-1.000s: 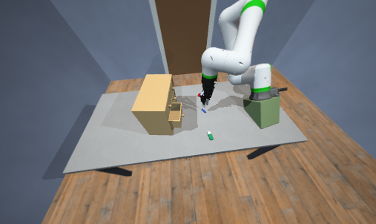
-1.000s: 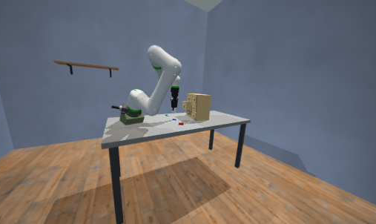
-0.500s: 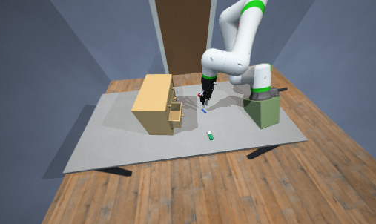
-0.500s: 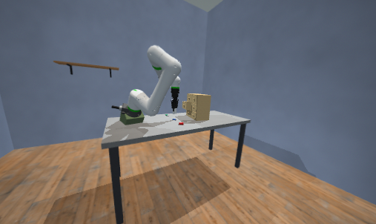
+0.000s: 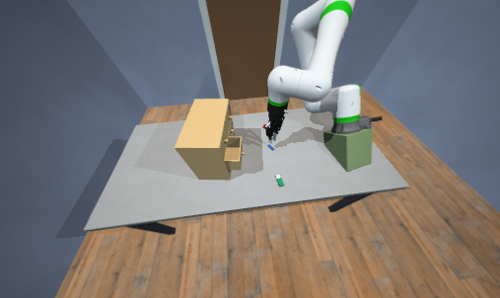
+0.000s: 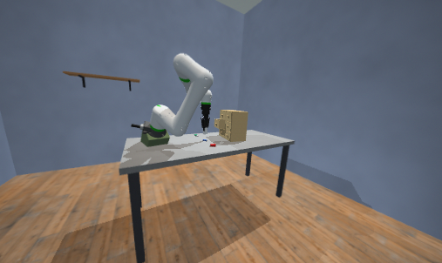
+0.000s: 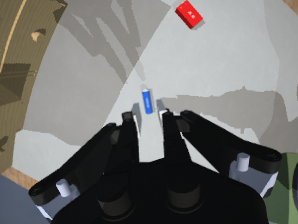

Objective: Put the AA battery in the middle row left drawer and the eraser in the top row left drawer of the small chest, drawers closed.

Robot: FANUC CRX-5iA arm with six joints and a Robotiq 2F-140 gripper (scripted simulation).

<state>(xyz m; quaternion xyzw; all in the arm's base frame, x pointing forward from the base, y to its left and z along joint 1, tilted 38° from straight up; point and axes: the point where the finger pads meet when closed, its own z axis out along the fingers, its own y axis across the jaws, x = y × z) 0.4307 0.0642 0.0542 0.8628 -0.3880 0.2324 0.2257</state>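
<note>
My gripper is now 10 cm above the blue AA battery. From my hand the other things lie so: red block (19 cm to the right, 9 cm below, 2 cm ahead).
</note>
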